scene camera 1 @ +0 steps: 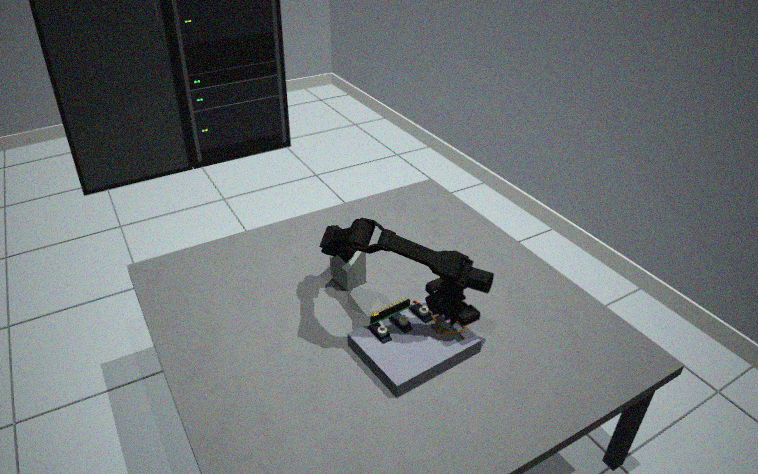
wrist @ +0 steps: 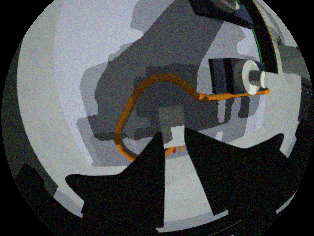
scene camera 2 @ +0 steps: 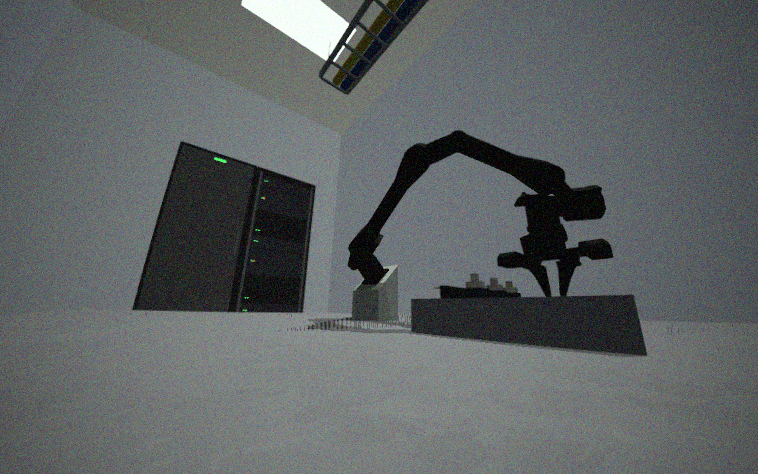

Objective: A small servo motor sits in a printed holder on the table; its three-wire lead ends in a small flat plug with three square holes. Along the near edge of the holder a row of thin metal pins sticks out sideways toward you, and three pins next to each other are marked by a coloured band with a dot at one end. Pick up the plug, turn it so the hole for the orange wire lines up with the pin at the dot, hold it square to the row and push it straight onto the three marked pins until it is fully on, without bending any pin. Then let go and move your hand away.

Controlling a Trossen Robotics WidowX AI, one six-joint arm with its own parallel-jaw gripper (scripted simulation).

Note:
I see my gripper and a grey holder plate.
My gripper is seen too in scene camera 1 and in the wrist view.

